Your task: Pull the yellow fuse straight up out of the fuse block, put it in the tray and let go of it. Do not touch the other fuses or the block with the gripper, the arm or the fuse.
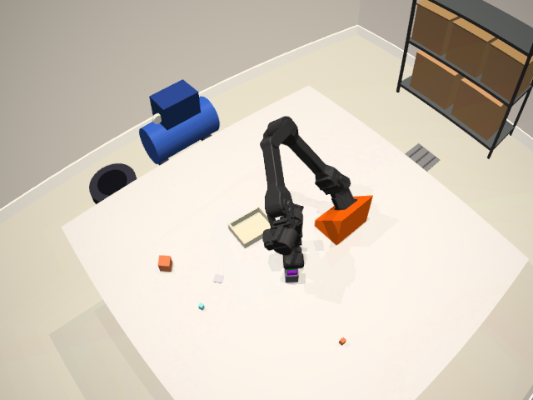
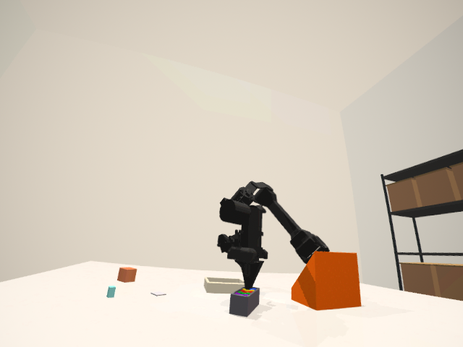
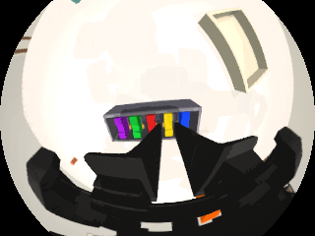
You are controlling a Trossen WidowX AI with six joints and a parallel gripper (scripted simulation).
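My gripper tip is now 2 cm above the yellow fuse. The rest, counted from my gripper tip: orange cube 33 cm ahead, 24 cm to the right, 2 cm below; tray 18 cm to the right, 4 cm below, 1 cm ahead; cyan block 33 cm ahead, 4 cm to the right, 3 cm below.
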